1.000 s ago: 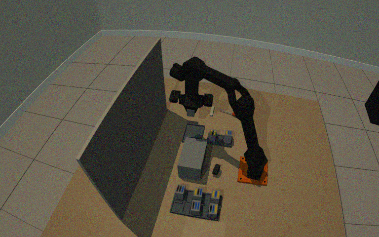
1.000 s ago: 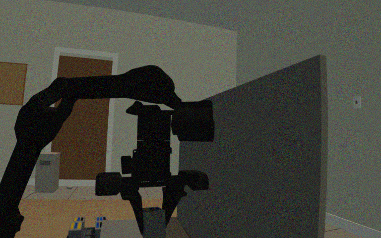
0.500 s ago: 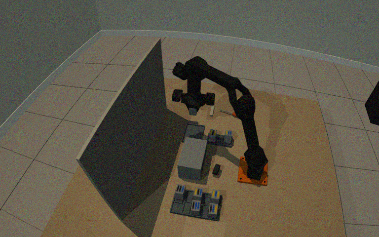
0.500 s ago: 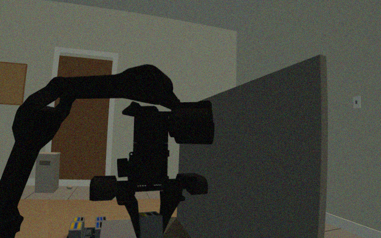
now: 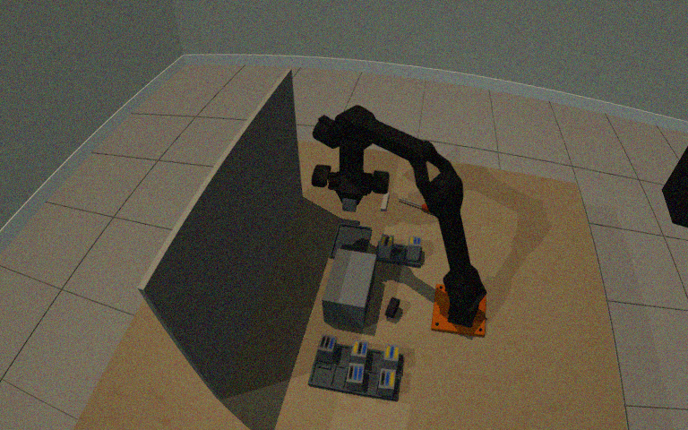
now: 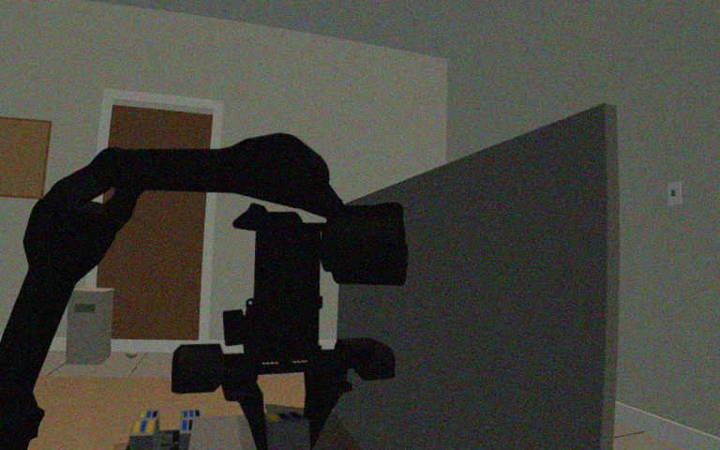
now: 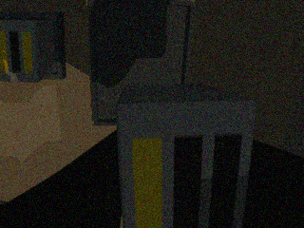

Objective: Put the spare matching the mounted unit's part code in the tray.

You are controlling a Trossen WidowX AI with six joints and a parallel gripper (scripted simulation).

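Right now the rack is 140 mm behind my gripper tip and 150 mm below it. Round my gripper tip: grey spare 30 mm above; grey panel 160 mm ahead, 220 mm to the left, 70 mm above.
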